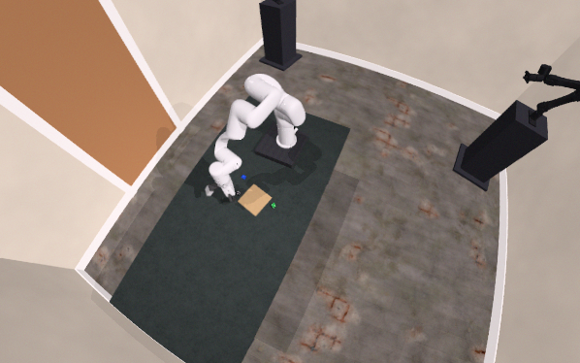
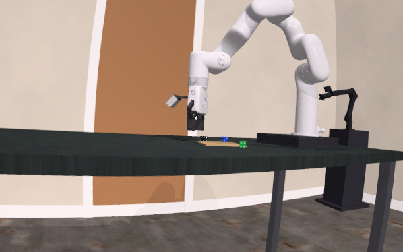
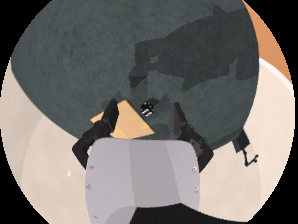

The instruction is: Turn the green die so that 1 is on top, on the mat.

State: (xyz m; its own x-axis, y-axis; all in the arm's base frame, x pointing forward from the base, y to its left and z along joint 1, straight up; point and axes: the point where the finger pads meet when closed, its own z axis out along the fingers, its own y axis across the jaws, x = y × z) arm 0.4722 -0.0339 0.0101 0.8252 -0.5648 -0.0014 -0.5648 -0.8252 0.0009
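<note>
Now: the black die 3 cm behind my hand, 1 cm to the left of it and 4 cm below it. From my hand the other things lie so: tan mat (6 cm behind, 11 cm to the left, 5 cm below); green die (9 cm behind, 23 cm to the left, 4 cm below); blue die (13 cm behind, 3 cm to the right, 4 cm below).
</note>
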